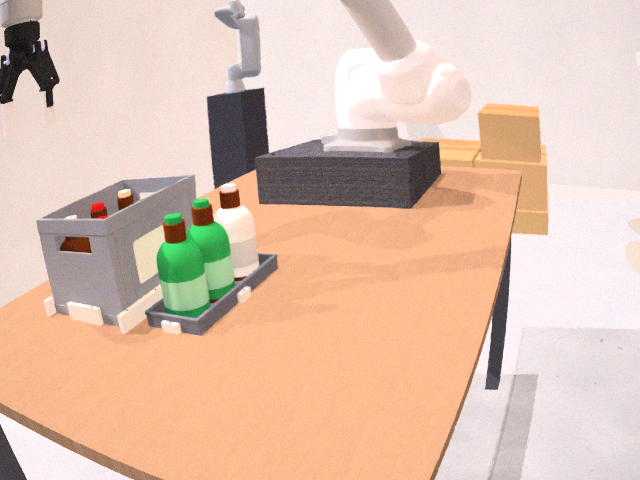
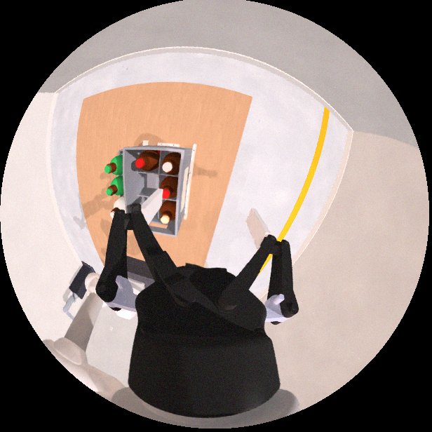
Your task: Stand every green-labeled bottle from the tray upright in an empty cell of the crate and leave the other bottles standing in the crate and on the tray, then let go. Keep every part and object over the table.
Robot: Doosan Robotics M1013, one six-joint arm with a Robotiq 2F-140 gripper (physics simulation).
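Frame: origin at the arm's base, x ahead, y left, z up, level; metres.
Where they show: gripper, fingertip midpoint: (image 1: 28,130); arm's base at its link origin: (image 1: 369,147).
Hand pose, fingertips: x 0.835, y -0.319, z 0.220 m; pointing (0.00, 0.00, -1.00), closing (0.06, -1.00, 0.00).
Things, the pixels of their top centre, and the offset from my fingertips. "pt": a spot on its surface instead.
- nearer at its top centre: (image 1: 172,215) dx -0.040, dy +0.338, dz -0.169 m
- farther at its top centre: (image 1: 200,200) dx -0.121, dy +0.330, dz -0.169 m
- tray at a spot on its surface: (image 1: 219,311) pt dx -0.054, dy +0.388, dz -0.317 m
- white bottle at its top centre: (image 1: 228,185) dx -0.214, dy +0.319, dz -0.169 m
- grey crate at its top centre: (image 1: 141,194) dx -0.096, dy +0.218, dz -0.154 m
Two green bottles, the nearer (image 1: 181,279) (image 2: 118,164) and the farther (image 1: 219,273) (image 2: 118,184), stand upright in the tray (image 1: 219,311) with a white bottle (image 1: 238,232) (image 2: 118,205). The grey crate (image 1: 82,273) (image 2: 131,172) stands beside the tray. It holds two red-capped brown bottles (image 2: 149,161) (image 2: 170,185), a white-capped one (image 2: 172,162) and a cream-capped one (image 1: 125,200) (image 2: 168,211). The middle cell on the tray side looks empty; a finger pad partly hides the cell towards the robot base. My gripper (image 1: 26,111) (image 2: 206,205) is open and empty, high above and away from the crate.
White blocks (image 1: 85,313) line the crate's foot, and small white clips (image 1: 244,294) sit against the tray. The dark base block (image 1: 336,180) carries the robot at the table's far end. Behind are a smaller arm on a dark pedestal (image 1: 237,134) and cardboard boxes (image 1: 509,134).
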